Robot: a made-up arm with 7 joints. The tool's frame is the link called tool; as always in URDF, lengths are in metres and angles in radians. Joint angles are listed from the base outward. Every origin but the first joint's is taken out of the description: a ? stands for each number. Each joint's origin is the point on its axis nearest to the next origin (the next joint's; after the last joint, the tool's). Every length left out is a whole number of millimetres.
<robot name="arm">
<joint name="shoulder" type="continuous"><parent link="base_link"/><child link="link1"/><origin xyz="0 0 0.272" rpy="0 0 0"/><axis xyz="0 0 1"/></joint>
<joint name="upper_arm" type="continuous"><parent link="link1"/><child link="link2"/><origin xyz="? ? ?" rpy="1.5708 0 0"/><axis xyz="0 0 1"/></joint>
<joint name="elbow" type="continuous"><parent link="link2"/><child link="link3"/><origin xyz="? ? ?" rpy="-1.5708 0 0"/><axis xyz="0 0 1"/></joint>
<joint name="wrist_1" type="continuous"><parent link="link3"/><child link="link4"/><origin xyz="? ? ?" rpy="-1.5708 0 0"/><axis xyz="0 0 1"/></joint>
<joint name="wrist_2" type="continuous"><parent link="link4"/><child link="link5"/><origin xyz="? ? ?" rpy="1.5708 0 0"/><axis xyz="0 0 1"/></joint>
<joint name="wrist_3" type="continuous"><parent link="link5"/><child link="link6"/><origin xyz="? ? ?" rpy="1.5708 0 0"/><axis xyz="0 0 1"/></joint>
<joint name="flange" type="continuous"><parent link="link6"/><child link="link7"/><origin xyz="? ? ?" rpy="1.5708 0 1.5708"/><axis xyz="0 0 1"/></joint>
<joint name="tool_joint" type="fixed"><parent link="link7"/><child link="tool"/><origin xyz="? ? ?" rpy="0 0 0"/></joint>
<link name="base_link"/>
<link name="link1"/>
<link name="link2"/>
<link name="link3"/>
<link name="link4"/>
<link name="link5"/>
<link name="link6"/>
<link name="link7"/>
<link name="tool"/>
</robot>
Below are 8 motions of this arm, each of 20 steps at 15 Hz.
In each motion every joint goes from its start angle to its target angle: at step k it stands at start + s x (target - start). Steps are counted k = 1, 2, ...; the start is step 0. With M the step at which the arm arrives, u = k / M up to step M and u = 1 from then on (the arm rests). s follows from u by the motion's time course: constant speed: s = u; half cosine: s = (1 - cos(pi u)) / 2; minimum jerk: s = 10 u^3 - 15 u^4 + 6 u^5.
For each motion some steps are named. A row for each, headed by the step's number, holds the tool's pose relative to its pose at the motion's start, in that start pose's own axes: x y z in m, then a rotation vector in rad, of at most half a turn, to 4 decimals.
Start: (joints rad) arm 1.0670 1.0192 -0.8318 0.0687 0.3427 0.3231 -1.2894
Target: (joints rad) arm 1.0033 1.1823 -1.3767 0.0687 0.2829 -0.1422 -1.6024
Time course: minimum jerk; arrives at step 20
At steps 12, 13, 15, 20:
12: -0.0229 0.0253 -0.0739 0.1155 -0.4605 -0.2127
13: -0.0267 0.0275 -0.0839 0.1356 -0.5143 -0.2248
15: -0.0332 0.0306 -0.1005 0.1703 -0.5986 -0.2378
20: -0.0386 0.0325 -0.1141 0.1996 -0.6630 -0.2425

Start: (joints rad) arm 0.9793 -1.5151 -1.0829 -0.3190 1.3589 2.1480 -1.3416
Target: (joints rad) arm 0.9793 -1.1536 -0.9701 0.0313 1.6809 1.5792 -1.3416
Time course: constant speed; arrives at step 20
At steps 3, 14, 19, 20:
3: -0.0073 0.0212 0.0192 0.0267 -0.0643 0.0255
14: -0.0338 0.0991 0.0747 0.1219 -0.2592 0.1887
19: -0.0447 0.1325 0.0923 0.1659 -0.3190 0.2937
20: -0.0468 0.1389 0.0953 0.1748 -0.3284 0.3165

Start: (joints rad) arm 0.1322 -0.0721 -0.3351 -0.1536 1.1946 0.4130 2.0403
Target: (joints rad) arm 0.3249 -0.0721 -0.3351 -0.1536 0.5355 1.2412 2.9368
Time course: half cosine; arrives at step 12
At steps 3, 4, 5, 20:
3: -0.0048 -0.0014 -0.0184 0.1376 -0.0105 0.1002
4: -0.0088 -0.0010 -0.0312 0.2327 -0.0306 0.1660
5: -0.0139 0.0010 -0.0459 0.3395 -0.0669 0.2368
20: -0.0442 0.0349 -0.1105 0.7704 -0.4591 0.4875

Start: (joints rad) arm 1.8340 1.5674 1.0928 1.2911 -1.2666 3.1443 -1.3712
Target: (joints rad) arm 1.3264 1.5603 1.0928 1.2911 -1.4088 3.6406 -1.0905
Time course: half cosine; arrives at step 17
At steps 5, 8, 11, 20:
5: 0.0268 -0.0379 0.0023 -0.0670 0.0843 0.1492
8: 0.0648 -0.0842 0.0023 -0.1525 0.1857 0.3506
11: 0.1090 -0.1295 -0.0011 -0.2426 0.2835 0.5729
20: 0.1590 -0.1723 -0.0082 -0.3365 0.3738 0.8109

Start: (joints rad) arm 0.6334 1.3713 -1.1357 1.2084 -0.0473 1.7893 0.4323
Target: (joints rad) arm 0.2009 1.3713 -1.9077 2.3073 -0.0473 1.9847 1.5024
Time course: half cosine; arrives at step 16
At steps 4, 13, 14, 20:
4: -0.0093 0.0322 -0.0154 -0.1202 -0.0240 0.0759
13: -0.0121 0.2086 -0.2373 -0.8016 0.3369 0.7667
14: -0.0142 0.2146 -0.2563 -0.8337 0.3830 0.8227
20: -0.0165 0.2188 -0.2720 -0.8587 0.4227 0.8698

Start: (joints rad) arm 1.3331 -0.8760 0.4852 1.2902 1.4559 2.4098 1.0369
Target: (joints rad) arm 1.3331 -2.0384 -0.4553 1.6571 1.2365 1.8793 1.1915
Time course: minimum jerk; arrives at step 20
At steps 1, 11, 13, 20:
1: 0.0006 0.0002 0.0005 -0.0003 0.0012 -0.0011
11: 0.3633 0.0167 0.1063 -0.2440 0.6755 -0.5787
13: 0.4577 -0.0104 0.0823 -0.3398 0.8872 -0.7441
20: 0.5545 -0.0691 0.0279 -0.4691 1.1885 -0.9653

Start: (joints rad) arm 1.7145 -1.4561 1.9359 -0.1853 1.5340 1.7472 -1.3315
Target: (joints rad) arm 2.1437 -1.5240 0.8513 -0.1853 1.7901 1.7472 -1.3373
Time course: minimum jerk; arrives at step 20
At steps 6, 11, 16, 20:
6: -0.0279 0.0275 -0.0029 -0.0066 -0.0397 -0.1401
11: -0.1018 0.1009 -0.0235 0.0104 -0.1781 -0.5048
16: -0.1593 0.1610 -0.0541 0.0634 -0.3213 -0.7905
20: -0.1684 0.1710 -0.0603 0.0758 -0.3473 -0.8367

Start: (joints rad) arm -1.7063 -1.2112 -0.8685 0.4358 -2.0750 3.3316 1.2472
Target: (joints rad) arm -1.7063 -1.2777 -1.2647 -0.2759 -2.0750 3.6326 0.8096
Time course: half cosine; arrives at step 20
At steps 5, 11, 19, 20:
5: 0.0186 -0.0046 -0.0069 0.0099 -0.0732 -0.1292
11: 0.0785 -0.0276 -0.0065 0.1059 -0.2988 -0.5043
19: 0.1336 -0.0628 0.0231 0.2936 -0.5133 -0.8474
20: 0.1343 -0.0634 0.0238 0.2971 -0.5164 -0.8523

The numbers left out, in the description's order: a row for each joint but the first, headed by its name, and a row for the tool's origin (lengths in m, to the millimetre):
upper_arm: 0 -0.04 0
elbow: 0 0.279 0
wrist_1: 0.016 0.053 0
wrist_2: -0.023 -0.339 0
wrist_3: 0 -0.086 0
flange: 0.014 0.102 0
tool: 0 0 0

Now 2 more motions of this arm.
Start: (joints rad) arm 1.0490 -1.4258 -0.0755 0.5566 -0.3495 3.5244 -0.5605
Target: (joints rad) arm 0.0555 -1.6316 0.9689 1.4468 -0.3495 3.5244 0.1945
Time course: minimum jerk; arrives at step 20
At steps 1, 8, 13, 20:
1: 0.0000 0.0003 -0.0006 -0.0004 -0.0019 0.0004
8: 0.0421 0.0695 -0.1275 -0.2464 -0.4643 0.1238
13: 0.1360 0.1110 -0.1952 -0.9182 -0.7362 0.3304
20: 0.1702 0.1253 -0.1825 -1.3183 -0.6280 0.4543

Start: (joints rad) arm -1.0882 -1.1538 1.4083 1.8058 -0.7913 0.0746 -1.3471
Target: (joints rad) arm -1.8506 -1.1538 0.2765 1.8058 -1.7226 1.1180 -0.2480
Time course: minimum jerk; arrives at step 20
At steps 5, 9, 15, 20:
5: -0.0704 -0.0169 0.0134 -0.0657 -0.0483 0.2534
9: -0.2412 -0.1225 0.0722 -0.2226 -0.1960 0.9068
15: -0.3451 -0.3835 0.2286 -0.3610 -0.3606 1.6684
20: -0.3357 -0.4398 0.2683 -0.3694 -0.3617 1.7941

